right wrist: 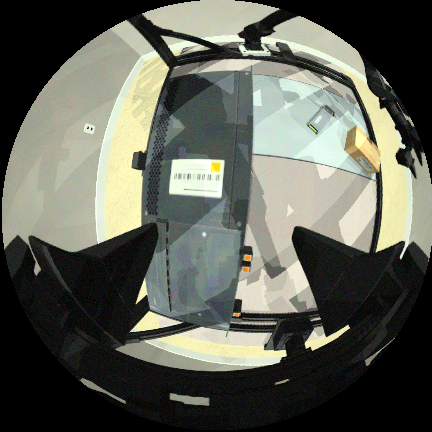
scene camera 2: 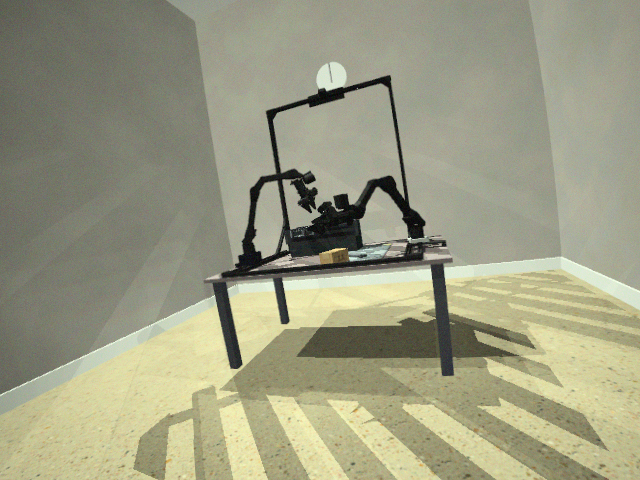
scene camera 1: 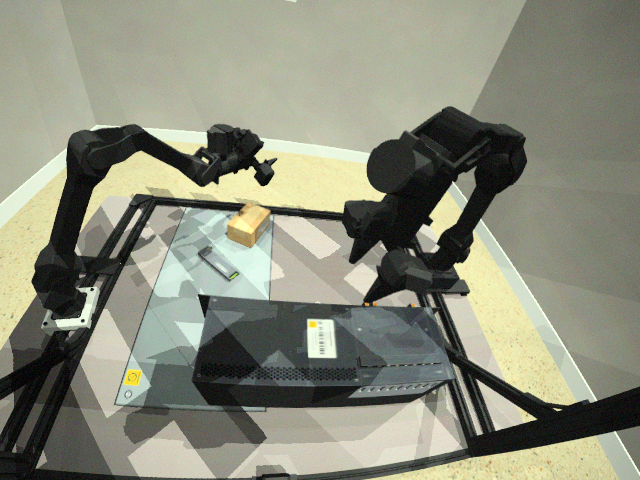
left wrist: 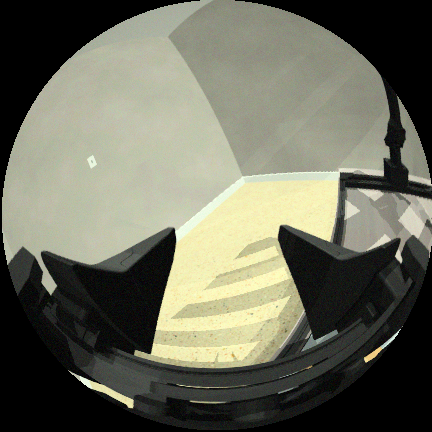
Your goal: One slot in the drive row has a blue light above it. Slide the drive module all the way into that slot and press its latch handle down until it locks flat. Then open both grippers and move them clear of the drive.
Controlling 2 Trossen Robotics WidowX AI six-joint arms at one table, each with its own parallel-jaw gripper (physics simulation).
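Where they show: left gripper, between the fingertips: (scene camera 2: 308,225) (scene camera 1: 270,151) (left wrist: 228,232); right gripper, between the fingertips: (right wrist: 227,231) (scene camera 2: 313,211) (scene camera 1: 357,281); left arm's base, origin of its link: (right wrist: 252,46) (scene camera 2: 417,237) (scene camera 1: 69,306); right arm's base, origin of its link: (right wrist: 293,341) (scene camera 2: 249,253) (scene camera 1: 440,264) (left wrist: 395,162).
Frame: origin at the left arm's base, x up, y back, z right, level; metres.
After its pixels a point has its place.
Note:
The drive module (scene camera 1: 219,264) @[x -0.027, y -0.346, z -0.112 m] (right wrist: 320,120) @[x -0.027, y -0.355, z -0.109 m], a slim grey piece with a green strip at one end, lies on the pale blue mat (scene camera 1: 149,330) @[x -0.037, y -0.178, z 0.059 m] (right wrist: 280,142) @[x -0.037, y -0.423, z 0.033 m]. The dark chassis (scene camera 1: 268,338) @[x 0.137, y -0.428, z 0.186 m] (scene camera 2: 325,244) @[x 0.020, y -0.527, z 0.133 m] (right wrist: 200,135) @[x 0.137, y -0.460, z 0.187 m] stands across the table. Its drive-row face is turned away in scene camera 1; the slots and blue light cannot be made out. My right gripper (scene camera 1: 360,280) @[x 0.232, y -0.571, z 0.156 m] (right wrist: 227,231) @[x 0.232, y -0.571, z 0.156 m] is open and empty, above the edge of the chassis with the orange tabs. My left gripper (left wrist: 228,232) @[x 0.165, y -0.511, z -0.391 m] is open and empty, raised beyond the table's far edge, away from the module.
A cardboard-coloured box (scene camera 1: 248,225) @[x 0.023, y -0.434, z -0.207 m] (scene camera 2: 333,255) @[x 0.011, y -0.436, z -0.308 m] (right wrist: 362,150) @[x 0.023, y -0.453, z -0.204 m] stands on the mat near the module and the far table edge. Small orange-tipped tabs (right wrist: 247,258) @[x 0.131, y -0.629, z 0.147 m] stick out from the chassis's drive side. Black frame rails (scene camera 1: 310,211) @[x -0.021, y -0.656, z -0.312 m] border the table.

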